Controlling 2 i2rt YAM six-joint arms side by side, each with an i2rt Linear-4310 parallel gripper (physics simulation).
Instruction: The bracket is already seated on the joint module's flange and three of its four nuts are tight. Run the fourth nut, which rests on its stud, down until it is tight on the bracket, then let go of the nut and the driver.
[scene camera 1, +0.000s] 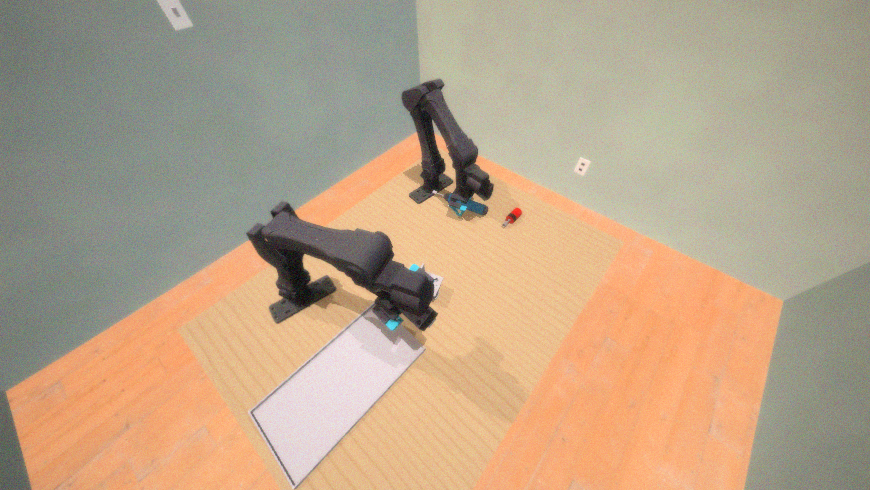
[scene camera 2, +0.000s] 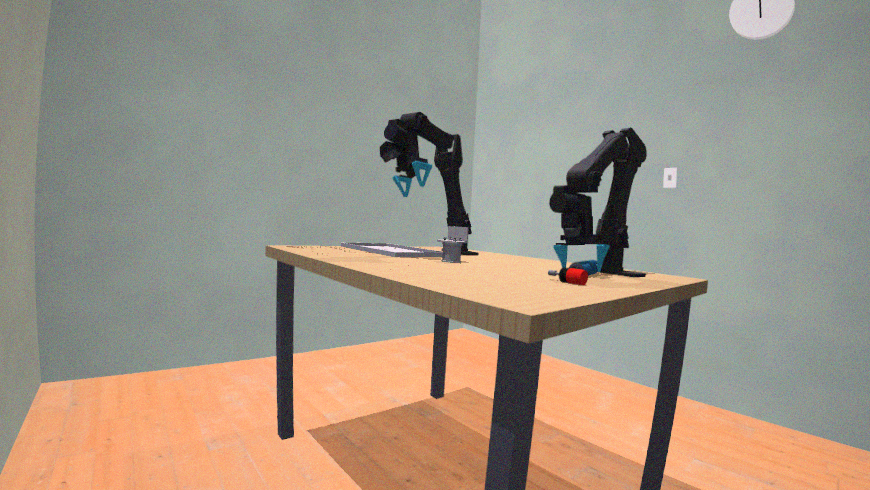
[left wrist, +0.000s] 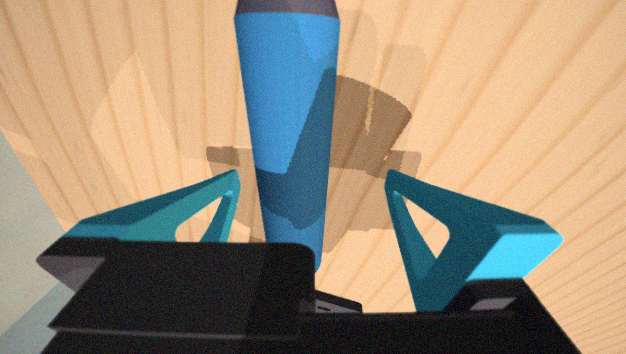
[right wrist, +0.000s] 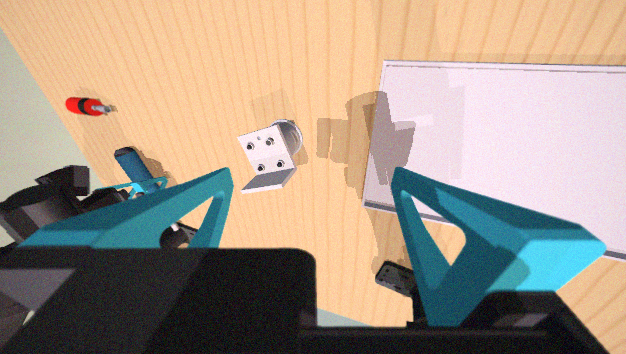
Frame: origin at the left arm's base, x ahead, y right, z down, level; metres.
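Seen in the pictures: left gripper, fingertip midpoint: (scene camera 1: 464, 207) (left wrist: 312, 177) (right wrist: 152, 180); right gripper, fingertip midpoint: (scene camera 2: 413, 191) (right wrist: 312, 176); left arm's base, link origin: (scene camera 1: 431, 188) (scene camera 2: 611, 272) (right wrist: 180, 230); right arm's base, link origin: (scene camera 1: 303, 298).
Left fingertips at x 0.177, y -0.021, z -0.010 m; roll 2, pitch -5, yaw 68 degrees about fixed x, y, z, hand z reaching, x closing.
Note:
Pixels of each thing's top centre, then the offset from my left fingertips to it.
- blue-handled driver, top centre: (left wrist: 287, 244) (scene camera 2: 589, 260) (right wrist: 144, 197) (scene camera 1: 459, 197) dy -0.001, dx -0.030, dz -0.031 m
- grey joint module, top centre: (right wrist: 263, 156) (scene camera 2: 452, 237) dy +0.349, dx +0.192, dz -0.065 m
- red-handled tool, top centre: (scene camera 2: 566, 267) (right wrist: 81, 109) (scene camera 1: 512, 215) dy -0.085, dx +0.167, dz -0.025 m
- shallow white tray, top centre: (right wrist: 554, 172) (scene camera 1: 342, 377) (scene camera 2: 390, 247) dy +0.697, dx +0.234, dz -0.006 m
The blue-handled driver (scene camera 1: 477, 207) (scene camera 2: 586, 265) (left wrist: 290, 100) (right wrist: 131, 164) lies on the table by the left arm's base. My left gripper (scene camera 1: 460, 205) (scene camera 2: 582, 268) (left wrist: 312, 177) is open, low over the driver, with its fingertips on either side of the handle. The white bracket (scene camera 1: 437, 284) (scene camera 2: 457, 232) (right wrist: 265, 154) sits on the grey joint module (scene camera 2: 451, 251) (right wrist: 294, 136), with a nut at each of its four studs; which nut is loose I cannot tell. My right gripper (scene camera 2: 413, 189) (right wrist: 312, 176) is open and empty, high above the table.
A red-handled tool (scene camera 1: 515, 214) (scene camera 2: 576, 276) (right wrist: 85, 106) lies near the blue driver, towards the table's edge. A shallow white tray (scene camera 1: 340, 389) (right wrist: 525, 150) lies beyond the bracket from the driver. The right arm's black base plate (right wrist: 395, 276) is beside the tray.

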